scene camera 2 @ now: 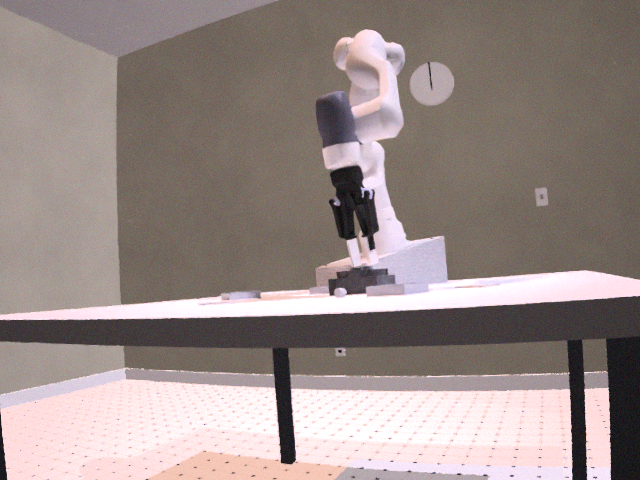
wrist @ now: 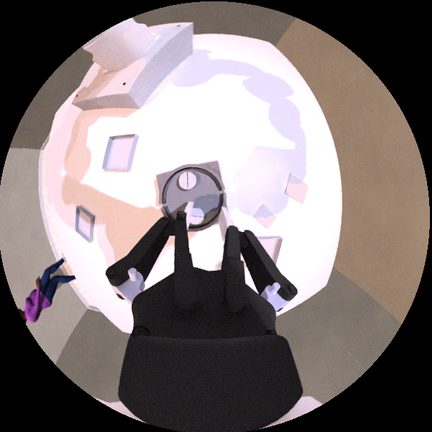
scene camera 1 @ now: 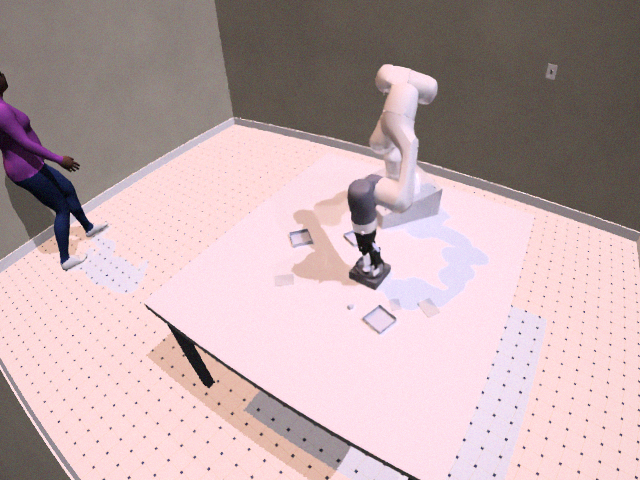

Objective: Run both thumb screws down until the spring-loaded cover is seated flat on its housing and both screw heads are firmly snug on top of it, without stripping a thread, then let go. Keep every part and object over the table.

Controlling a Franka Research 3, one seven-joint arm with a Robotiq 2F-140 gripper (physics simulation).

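Note:
The dark square housing [scene camera 1: 367, 281] [scene camera 2: 341, 286] [wrist: 214, 169] stands on the table. Its round grey cover [wrist: 207, 192] sits inside a dark ring in the wrist view. One pale slotted screw head [wrist: 187, 180] is at the cover's far side, clear of the fingers. The other screw head [wrist: 197, 216] is at the near side, partly hidden by the left finger. My gripper [scene camera 1: 371, 268] [scene camera 2: 364, 264] [wrist: 206, 211] is partly open and points down, its tips low over the cover. The near head shows in the gap beside the left fingertip, not gripped. Cover tilt and screw height cannot be told.
A shallow tray [scene camera 1: 372, 326] [wrist: 277, 248] and a small pale part [scene camera 1: 350, 306] [scene camera 2: 339, 292] lie near the housing. Another tray [scene camera 1: 291, 239] [wrist: 77, 225] lies farther off. Thin flat squares [scene camera 1: 428, 307] [wrist: 296, 188] lie on the table. A person [scene camera 1: 23, 155] stands beyond it.

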